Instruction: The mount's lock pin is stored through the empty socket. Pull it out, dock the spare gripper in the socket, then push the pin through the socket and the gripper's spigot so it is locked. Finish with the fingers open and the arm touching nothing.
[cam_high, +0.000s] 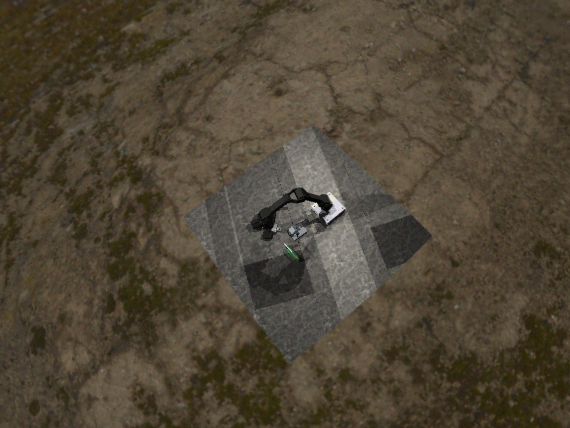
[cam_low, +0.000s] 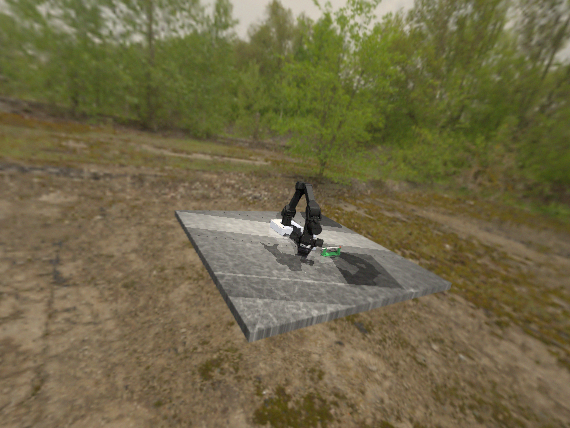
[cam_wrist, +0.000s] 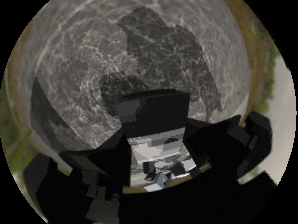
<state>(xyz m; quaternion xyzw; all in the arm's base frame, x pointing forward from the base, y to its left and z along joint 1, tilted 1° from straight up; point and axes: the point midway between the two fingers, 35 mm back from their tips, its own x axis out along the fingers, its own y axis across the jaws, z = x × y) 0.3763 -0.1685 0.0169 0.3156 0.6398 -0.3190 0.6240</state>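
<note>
Now: gripper tip 10 cm past the grey mount, 13 cm to the right of it and 2 cm below it. Round my gripper tip: green mount: 2 cm ahead, 22 cm to the left, 1 cm below; spare gripper: 1 cm behind, 1 cm to the left, 2 cm above.
</note>
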